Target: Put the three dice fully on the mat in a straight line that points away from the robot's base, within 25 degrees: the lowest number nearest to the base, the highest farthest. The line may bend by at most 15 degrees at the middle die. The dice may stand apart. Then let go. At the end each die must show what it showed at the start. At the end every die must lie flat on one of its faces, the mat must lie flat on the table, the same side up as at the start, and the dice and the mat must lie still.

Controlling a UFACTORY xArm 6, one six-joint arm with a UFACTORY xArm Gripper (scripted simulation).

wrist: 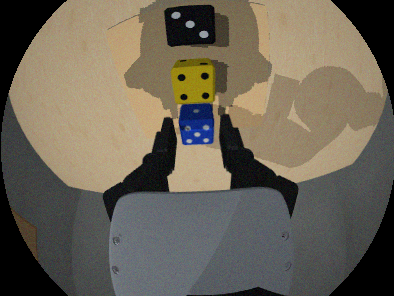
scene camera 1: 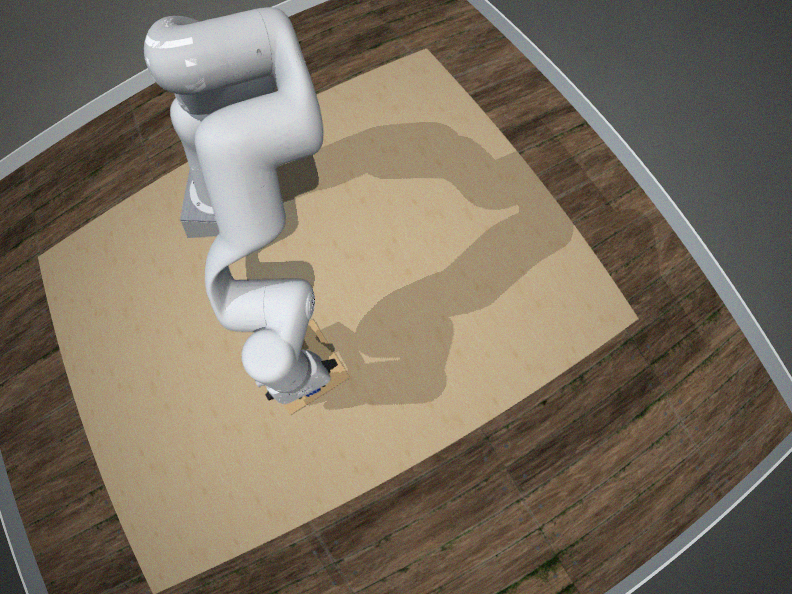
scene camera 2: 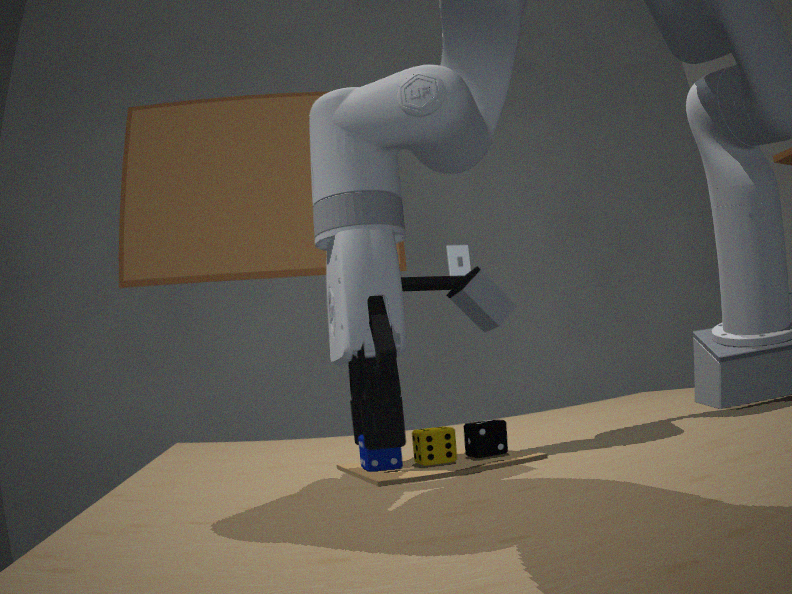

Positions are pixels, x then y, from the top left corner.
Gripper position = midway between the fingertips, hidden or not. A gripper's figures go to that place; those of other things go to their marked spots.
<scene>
My gripper (wrist: 197, 127) is 0.13 m from the lens. A yellow die (wrist: 193, 80): 0.10 m from the lens.
</scene>
